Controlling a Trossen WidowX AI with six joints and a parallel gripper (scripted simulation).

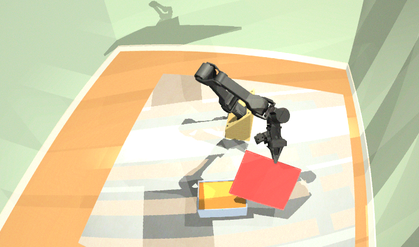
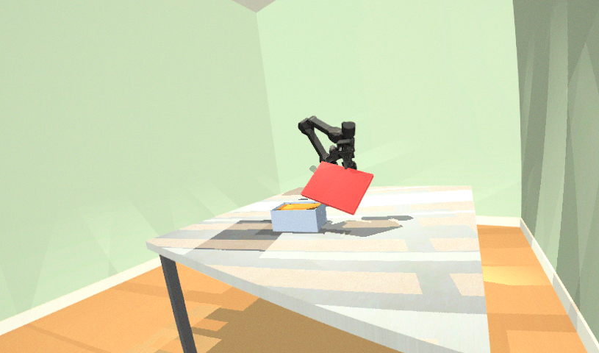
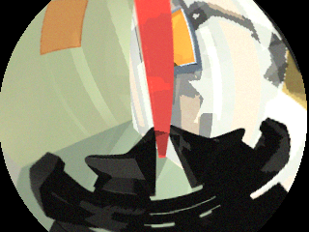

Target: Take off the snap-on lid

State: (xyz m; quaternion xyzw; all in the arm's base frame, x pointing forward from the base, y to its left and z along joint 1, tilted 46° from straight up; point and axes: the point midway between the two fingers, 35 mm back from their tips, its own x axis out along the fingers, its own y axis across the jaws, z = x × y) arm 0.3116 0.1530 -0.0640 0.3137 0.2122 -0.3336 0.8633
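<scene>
Right now the red lid is 6 cm ahead of my gripper tip, 3 cm to the right of it and 5 cm below it. Round my gripper tip: storage box 9 cm ahead, 21 cm to the right, 18 cm below.
</scene>
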